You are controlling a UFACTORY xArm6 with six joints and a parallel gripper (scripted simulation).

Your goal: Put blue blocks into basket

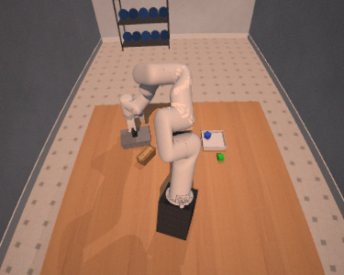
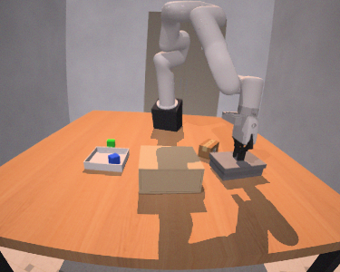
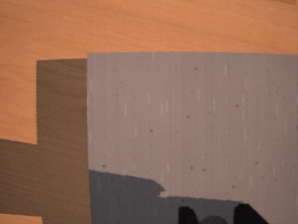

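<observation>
Right now the grey metal box is 5 cm below my hand. Round my hand: small brown box 16 cm behind, 5 cm to the right, 4 cm below; then drawer 28 cm to the right, 3 cm below; then red block 15 cm behind, 7 cm to the right, 6 cm below.
</observation>
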